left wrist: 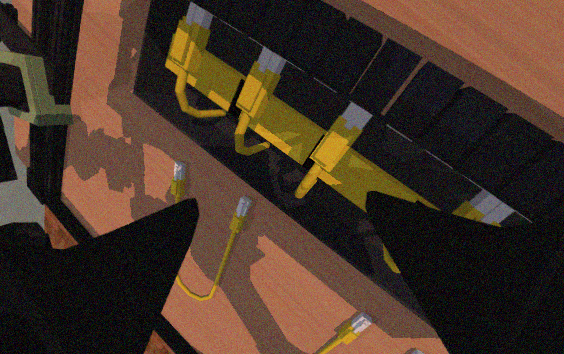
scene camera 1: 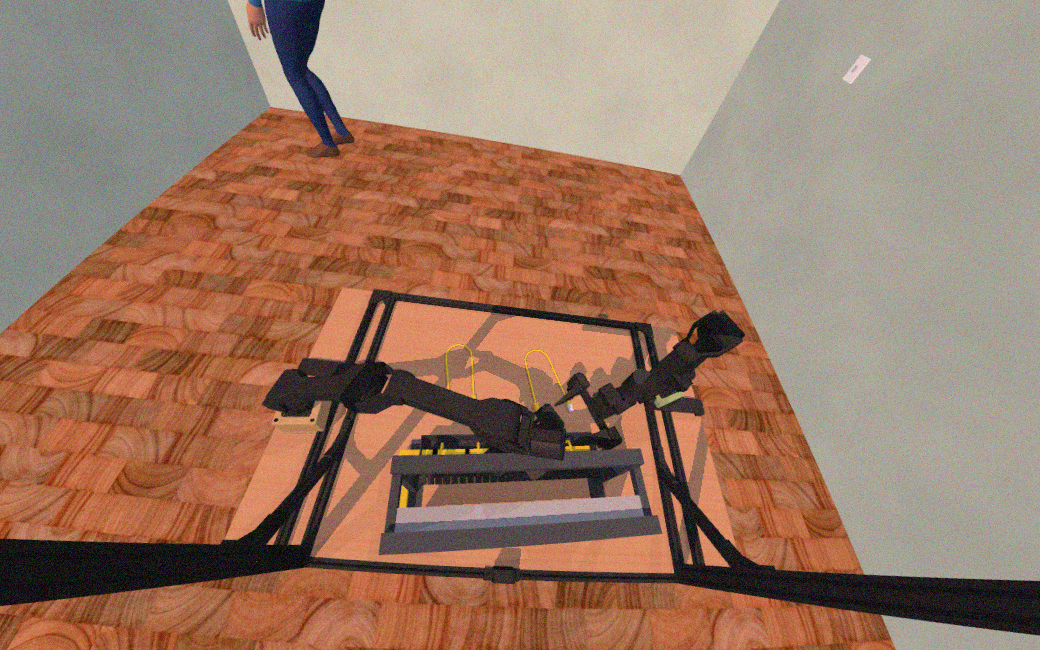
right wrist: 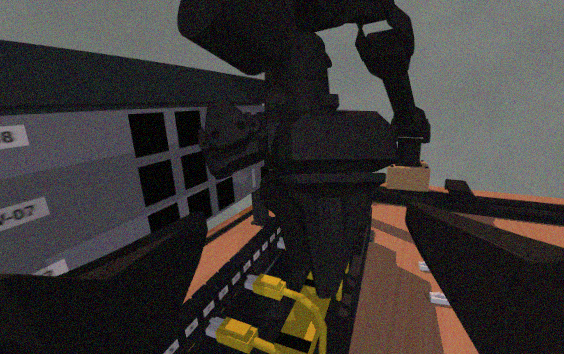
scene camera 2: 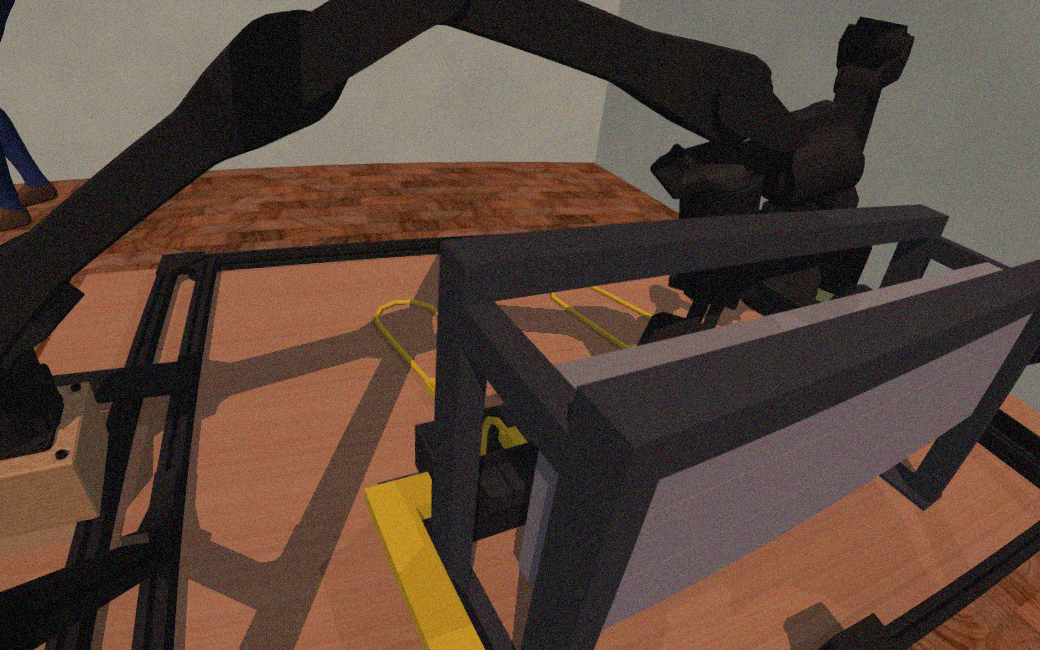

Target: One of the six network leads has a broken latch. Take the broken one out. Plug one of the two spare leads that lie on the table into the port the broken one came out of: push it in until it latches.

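Frame: origin at the left arm's base, x ahead, y left, z up, level; metres.
Seen in the pictures: left gripper, fingertip midpoint: (left wrist: 283, 203) (right wrist: 308, 281); right gripper, fingertip midpoint: (scene camera 1: 564, 423) (right wrist: 305, 216); left arm's base, link origin: (scene camera 1: 299, 404) (right wrist: 407, 163) (scene camera 2: 13, 430); right arm's base, link origin: (left wrist: 15, 87) (scene camera 1: 663, 386).
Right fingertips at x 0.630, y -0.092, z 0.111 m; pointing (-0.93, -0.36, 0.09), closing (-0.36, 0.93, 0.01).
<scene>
Offsets run from my right fingertips to a thing's top centre. "*": to the spot under its first point.
My left gripper (left wrist: 283, 203) is open, its two black fingers wide apart over the patch panel row. Yellow plugs with clear tips (left wrist: 182, 47) (right wrist: 270, 286) sit along the row; one plug @[* 0.131 m back, 0.065 m right, 0.098 m down] (left wrist: 470, 210) is partly hidden by a left finger. No broken latch can be made out. The spare leads lie on the table: one yellow loop @[* 0.245 m back, 0.314 m left, 0.185 m down] (scene camera 1: 460, 346) (scene camera 2: 398, 302) and another @[* 0.002 m ahead, 0.299 m left, 0.184 m down] (scene camera 1: 536, 352) (left wrist: 200, 298). A spare plug end @[* 0.197 m back, 0.107 m left, 0.182 m down] (left wrist: 360, 322) shows low in the left wrist view. My right gripper is open and empty, facing the left arm above the row.
A dark rack frame @[* 0.133 m back, 0.096 m right, 0.073 m up] (scene camera 1: 513, 463) (scene camera 2: 690, 237) stands over the row and carries a grey panel @[0.111 m back, 0.104 m right, 0.073 m up] (scene camera 2: 805, 452). A yellow bar @[* 0.362 m back, 0.097 m right, 0.149 m down] (scene camera 2: 429, 567) sticks out at its side. The left arm (scene camera 1: 452, 402) (scene camera 2: 536, 38) reaches across the rack's back. A person (scene camera 1: 306, 76) stands beyond the table.
</scene>
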